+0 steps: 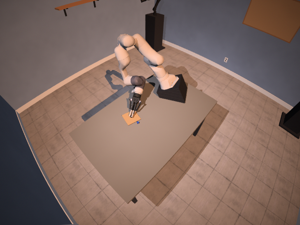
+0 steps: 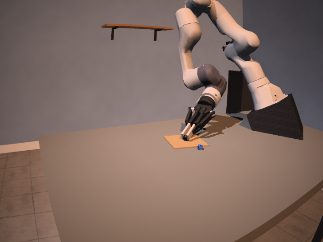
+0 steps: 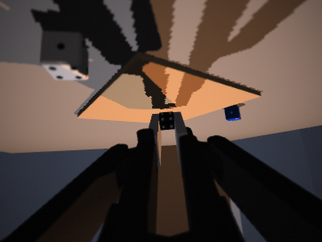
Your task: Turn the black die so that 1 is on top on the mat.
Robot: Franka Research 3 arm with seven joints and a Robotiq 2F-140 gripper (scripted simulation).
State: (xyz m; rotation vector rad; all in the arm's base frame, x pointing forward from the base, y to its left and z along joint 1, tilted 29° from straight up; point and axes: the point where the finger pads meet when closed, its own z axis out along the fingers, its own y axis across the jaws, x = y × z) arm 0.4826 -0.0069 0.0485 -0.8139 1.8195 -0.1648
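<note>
Now: the black die 20 mm ahead of my hand, 10 mm to the left of it and 20 mm below it. Also, from my hand: orange mat: 20 mm ahead, 10 mm to the left, 30 mm below; then blue die: 20 mm ahead, 100 mm to the left, 30 mm below; then white die: 60 mm behind, 80 mm to the right, 30 mm below.
</note>
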